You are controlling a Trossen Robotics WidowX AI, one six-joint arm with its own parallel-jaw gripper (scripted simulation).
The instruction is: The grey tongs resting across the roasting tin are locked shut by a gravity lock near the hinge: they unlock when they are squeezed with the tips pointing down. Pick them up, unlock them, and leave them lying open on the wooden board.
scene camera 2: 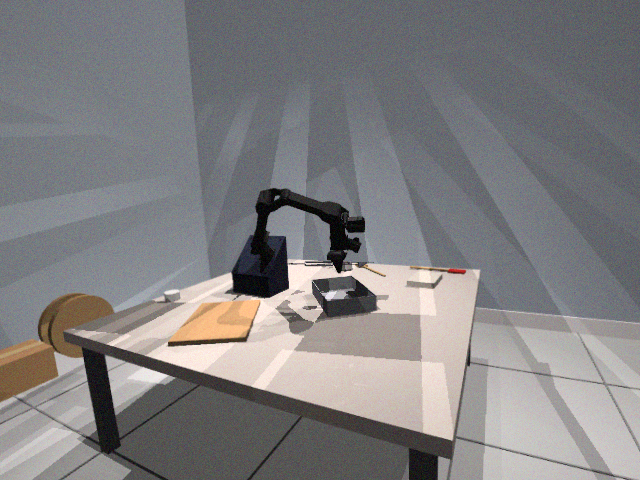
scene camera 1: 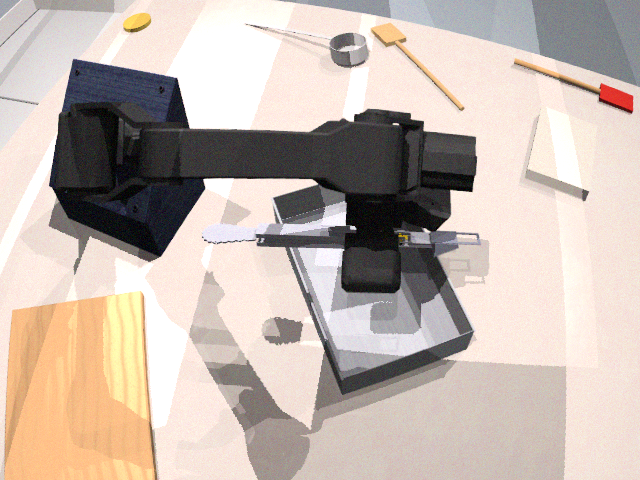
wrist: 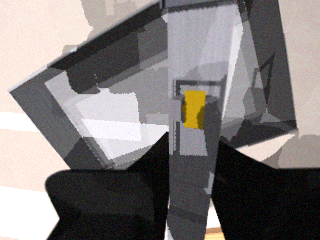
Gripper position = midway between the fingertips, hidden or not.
Note:
In view: my gripper (scene camera 1: 370, 254), a metal measuring cup (scene camera 1: 350, 48) and a yellow lock (wrist: 194, 108).
My gripper is seen too in scene camera 2 (scene camera 2: 339, 272) and in the wrist view (wrist: 183, 137). The wrist view does not show the metal measuring cup: it is out of frame.

